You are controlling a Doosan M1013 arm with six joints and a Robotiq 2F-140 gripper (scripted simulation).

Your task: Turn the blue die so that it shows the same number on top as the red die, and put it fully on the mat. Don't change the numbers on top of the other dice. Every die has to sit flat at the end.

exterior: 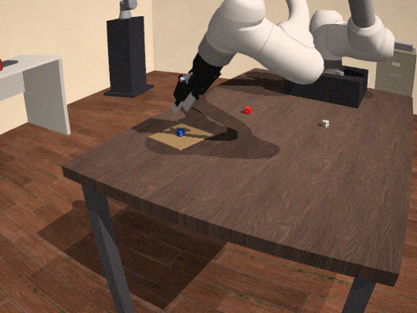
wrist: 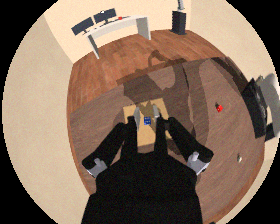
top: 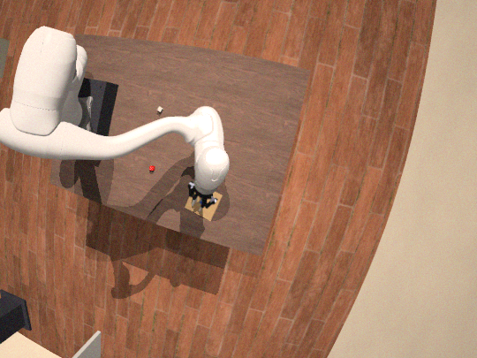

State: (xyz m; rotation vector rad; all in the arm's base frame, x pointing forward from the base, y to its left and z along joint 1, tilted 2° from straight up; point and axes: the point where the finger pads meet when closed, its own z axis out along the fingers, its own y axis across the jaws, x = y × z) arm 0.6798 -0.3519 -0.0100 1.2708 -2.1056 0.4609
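My hand is 1 cm past the blue die, 2 cm to the left of it and 10 cm above it. Round my hand: white die 25 cm behind, 40 cm to the left, 10 cm below; tan mat 1 cm behind, 2 cm to the right, 11 cm below; red die 27 cm behind, 11 cm to the left, 10 cm below.
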